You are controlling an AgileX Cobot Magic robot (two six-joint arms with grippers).
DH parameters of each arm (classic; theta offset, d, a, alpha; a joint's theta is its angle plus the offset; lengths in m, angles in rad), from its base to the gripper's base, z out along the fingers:
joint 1: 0 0.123 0 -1.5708
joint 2: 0.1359 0 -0.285 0
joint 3: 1.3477 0 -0.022 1.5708
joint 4: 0 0.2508 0 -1.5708
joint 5: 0 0 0.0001 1.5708
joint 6: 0 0.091 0 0
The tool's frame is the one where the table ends.
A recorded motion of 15 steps. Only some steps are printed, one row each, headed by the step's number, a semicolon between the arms.
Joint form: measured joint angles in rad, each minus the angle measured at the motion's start. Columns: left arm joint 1, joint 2, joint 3, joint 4, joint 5, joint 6; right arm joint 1, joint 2, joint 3, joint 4, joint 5, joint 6.
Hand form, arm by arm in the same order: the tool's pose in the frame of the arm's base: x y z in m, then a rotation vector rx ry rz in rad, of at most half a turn. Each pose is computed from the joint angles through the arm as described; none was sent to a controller.
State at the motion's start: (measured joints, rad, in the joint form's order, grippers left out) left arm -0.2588 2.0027 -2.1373 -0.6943 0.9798 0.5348; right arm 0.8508 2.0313 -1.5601 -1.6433 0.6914 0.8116
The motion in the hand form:
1: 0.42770 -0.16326 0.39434 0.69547 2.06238 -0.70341; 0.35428 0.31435 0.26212 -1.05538 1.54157 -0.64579
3: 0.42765 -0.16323 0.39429 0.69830 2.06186 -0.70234; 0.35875 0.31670 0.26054 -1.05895 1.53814 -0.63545
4: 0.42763 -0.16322 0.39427 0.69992 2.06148 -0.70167; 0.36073 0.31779 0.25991 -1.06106 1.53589 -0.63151
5: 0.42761 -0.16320 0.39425 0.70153 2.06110 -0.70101; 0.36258 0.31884 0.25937 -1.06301 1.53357 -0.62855
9: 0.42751 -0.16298 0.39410 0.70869 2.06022 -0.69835; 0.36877 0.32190 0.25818 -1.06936 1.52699 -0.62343
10: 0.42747 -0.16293 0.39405 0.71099 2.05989 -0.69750; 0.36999 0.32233 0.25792 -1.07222 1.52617 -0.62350
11: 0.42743 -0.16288 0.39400 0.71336 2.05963 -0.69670; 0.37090 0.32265 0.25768 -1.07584 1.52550 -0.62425
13: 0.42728 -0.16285 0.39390 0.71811 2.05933 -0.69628; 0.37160 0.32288 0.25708 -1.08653 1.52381 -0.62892
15: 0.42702 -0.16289 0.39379 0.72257 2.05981 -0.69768; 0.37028 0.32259 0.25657 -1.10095 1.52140 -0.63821
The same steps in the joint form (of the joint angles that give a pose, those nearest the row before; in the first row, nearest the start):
1: 0.0001 0.0000 0.0000 0.0000 0.0002 0.0012; -0.0036 0.0089 -0.0117 -0.0001 -0.0079 -0.0008
3: 0.0002 0.0000 0.0000 0.0000 0.0011 0.0036; -0.0096 0.0253 -0.0330 -0.0001 -0.0233 -0.0031
4: 0.0002 0.0000 0.0000 0.0000 0.0015 0.0049; -0.0122 0.0327 -0.0429 -0.0002 -0.0300 -0.0050
5: 0.0003 0.0000 0.0000 0.0000 0.0020 0.0063; -0.0145 0.0398 -0.0525 -0.0002 -0.0358 -0.0074
9: 0.0009 0.0000 0.0000 0.0000 0.0048 0.0122; -0.0220 0.0625 -0.0862 0.0055 -0.0514 -0.0234
10: 0.0010 0.0000 0.0000 0.0000 0.0056 0.0142; -0.0237 0.0667 -0.0926 0.0088 -0.0545 -0.0299
11: 0.0012 0.0000 0.0000 0.0000 0.0066 0.0160; -0.0250 0.0698 -0.0975 0.0124 -0.0571 -0.0370
13: 0.0014 0.0000 0.0000 -0.0007 0.0090 0.0196; -0.0261 0.0725 -0.1012 0.0192 -0.0601 -0.0530
15: 0.0016 0.0000 0.0000 -0.0023 0.0124 0.0225; -0.0243 0.0691 -0.0948 0.0241 -0.0586 -0.0694

